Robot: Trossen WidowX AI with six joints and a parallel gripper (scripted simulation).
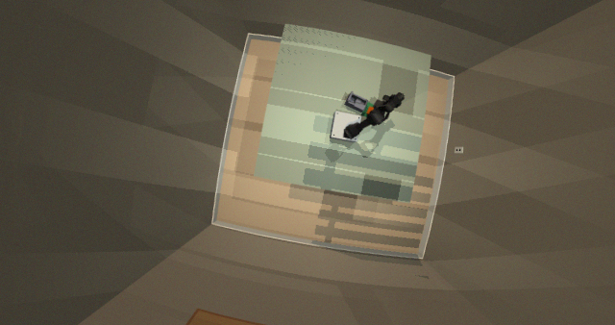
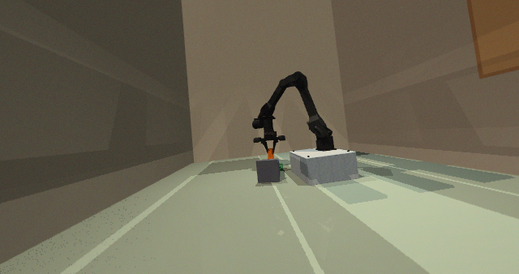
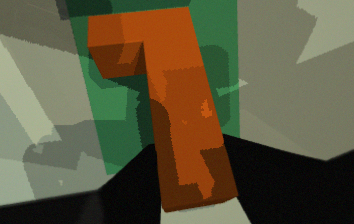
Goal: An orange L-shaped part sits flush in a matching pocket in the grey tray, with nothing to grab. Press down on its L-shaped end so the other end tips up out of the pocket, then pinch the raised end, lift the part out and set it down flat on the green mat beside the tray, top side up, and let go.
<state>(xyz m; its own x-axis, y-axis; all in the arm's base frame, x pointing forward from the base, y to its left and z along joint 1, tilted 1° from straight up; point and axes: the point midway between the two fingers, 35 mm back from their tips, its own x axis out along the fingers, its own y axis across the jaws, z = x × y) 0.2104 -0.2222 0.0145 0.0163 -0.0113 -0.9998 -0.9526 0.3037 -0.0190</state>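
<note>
The orange L-shaped part lies 30 mm to the left of my gripper tip and 30 mm below it.
</note>
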